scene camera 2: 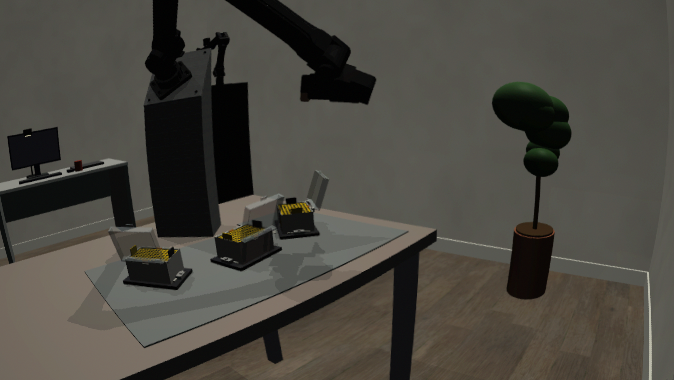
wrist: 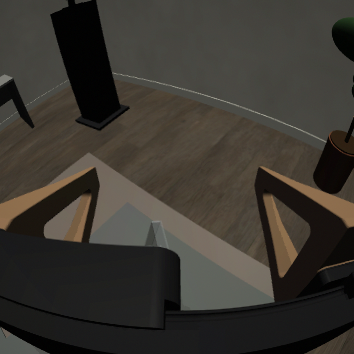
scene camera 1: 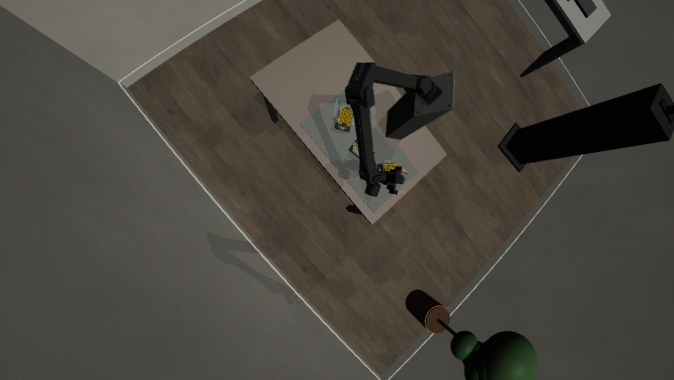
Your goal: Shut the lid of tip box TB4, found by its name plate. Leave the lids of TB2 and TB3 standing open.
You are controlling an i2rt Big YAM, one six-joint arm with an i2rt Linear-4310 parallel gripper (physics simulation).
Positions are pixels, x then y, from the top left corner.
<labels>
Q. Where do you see a grey mat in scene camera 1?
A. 334, 143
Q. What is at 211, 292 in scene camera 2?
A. A grey mat.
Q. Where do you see a tip box TB4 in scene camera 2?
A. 297, 225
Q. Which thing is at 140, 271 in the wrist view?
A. My gripper.
</labels>
